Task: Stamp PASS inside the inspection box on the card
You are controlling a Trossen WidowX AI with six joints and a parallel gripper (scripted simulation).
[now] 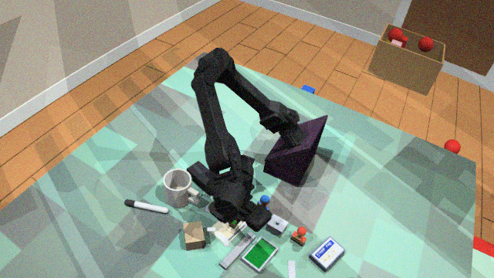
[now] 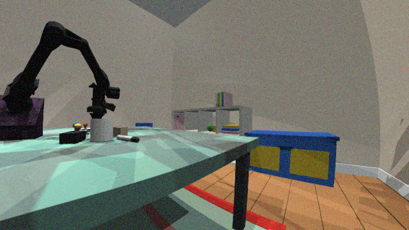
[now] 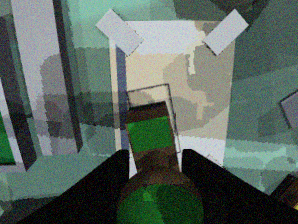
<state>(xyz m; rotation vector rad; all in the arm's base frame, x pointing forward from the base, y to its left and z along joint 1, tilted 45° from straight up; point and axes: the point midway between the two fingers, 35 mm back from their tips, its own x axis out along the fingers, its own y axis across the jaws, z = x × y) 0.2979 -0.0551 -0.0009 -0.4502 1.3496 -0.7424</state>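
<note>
The beige card is 50 mm below my gripper tip, 10 mm to the right of it and 10 mm ahead of it. The rest, counted from my gripper tip: yellow-knobbed stamp 80 mm to the right, 80 mm behind, 20 mm below; blue-knobbed stamp 100 mm behind, 40 mm to the left, 20 mm below; grey bar 60 mm ahead, 50 mm to the left, 40 mm below.
</note>
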